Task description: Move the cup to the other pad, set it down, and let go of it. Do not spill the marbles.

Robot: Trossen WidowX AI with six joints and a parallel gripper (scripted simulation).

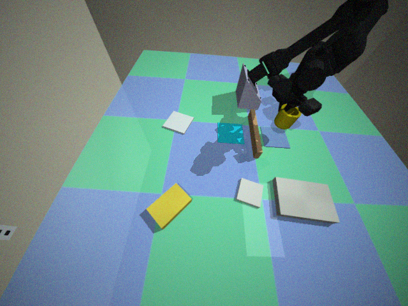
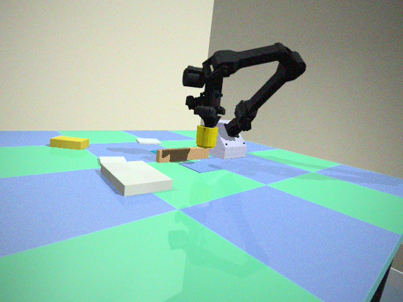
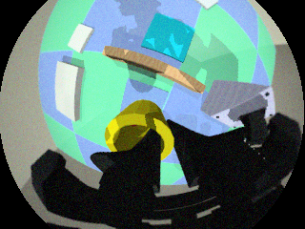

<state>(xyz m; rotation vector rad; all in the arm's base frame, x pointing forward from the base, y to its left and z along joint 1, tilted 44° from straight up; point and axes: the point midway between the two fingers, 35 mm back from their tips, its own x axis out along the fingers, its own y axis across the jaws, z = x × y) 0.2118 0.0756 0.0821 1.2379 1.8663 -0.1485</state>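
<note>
Right now my gripper tip is 170 mm to the left of the cyan pad, 110 mm above it and 50 mm short of it. Also, from my gripper tip: yellow cup (20 mm to the left, 20 mm ahead); blue-grey pad (110 mm below, 30 mm ahead, 20 mm to the left); brown wooden bar (90 mm below, 70 mm to the right, 40 mm ahead).
</note>
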